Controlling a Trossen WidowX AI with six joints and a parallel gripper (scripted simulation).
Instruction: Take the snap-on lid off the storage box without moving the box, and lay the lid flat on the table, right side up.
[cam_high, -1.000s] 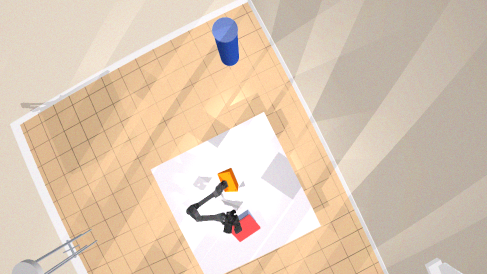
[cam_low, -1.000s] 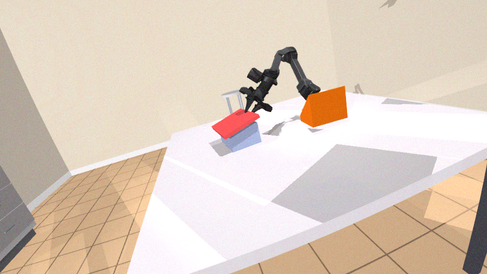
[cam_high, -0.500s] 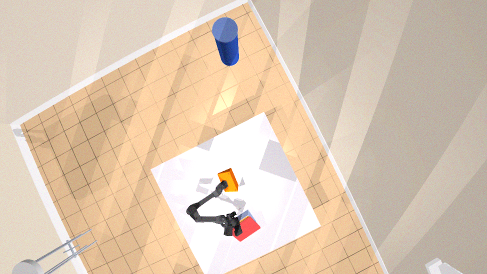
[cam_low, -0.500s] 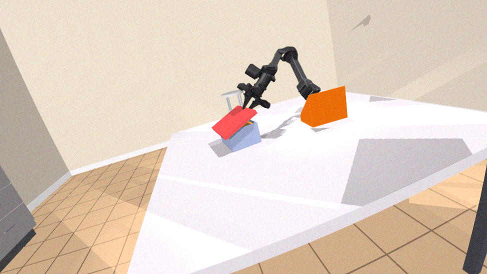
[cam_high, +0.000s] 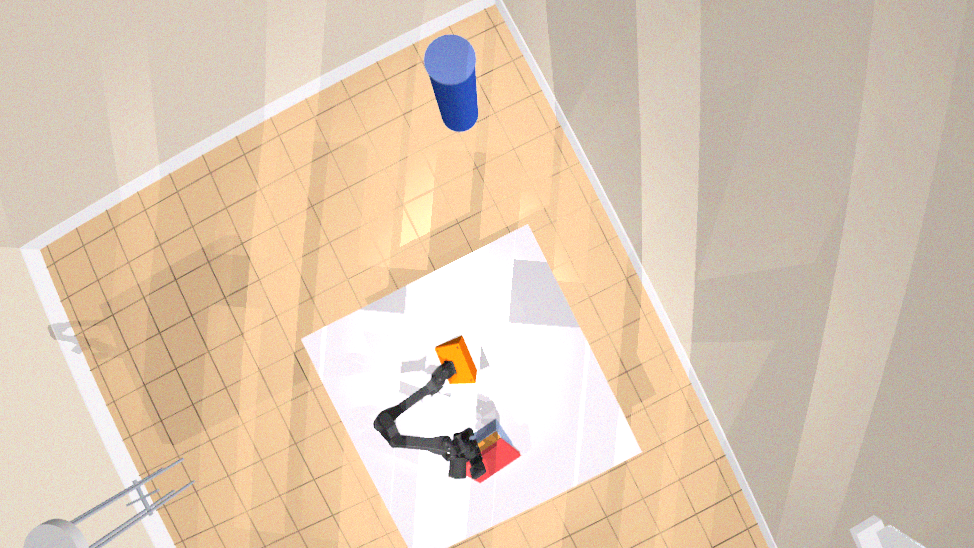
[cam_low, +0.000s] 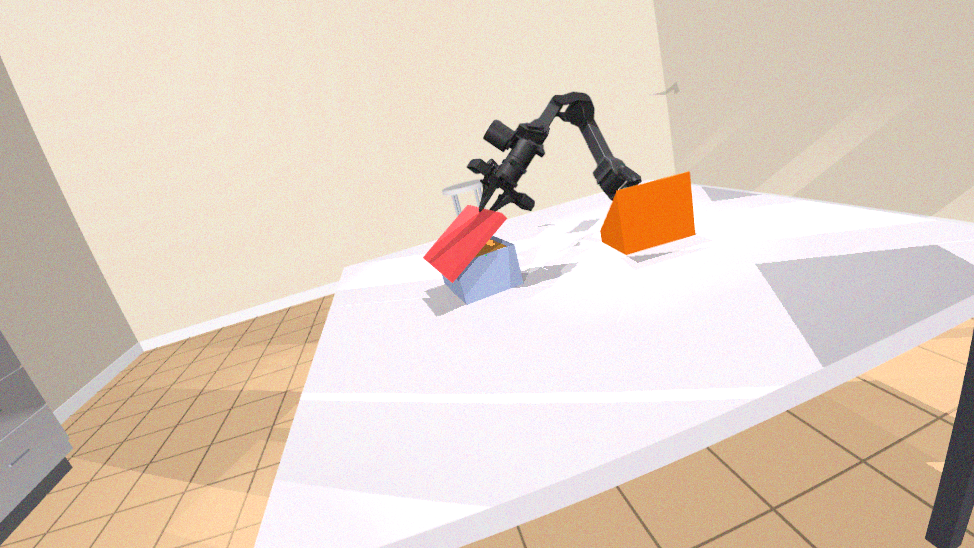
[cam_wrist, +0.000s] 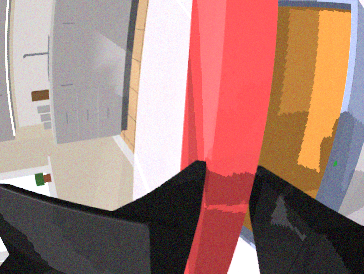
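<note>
The red lid is 7 cm ahead of my gripper tip, 2 cm to the left of it and 4 cm below it. Also, from my gripper tip: storage box: 5 cm ahead, 2 cm to the left, 12 cm below.
</note>
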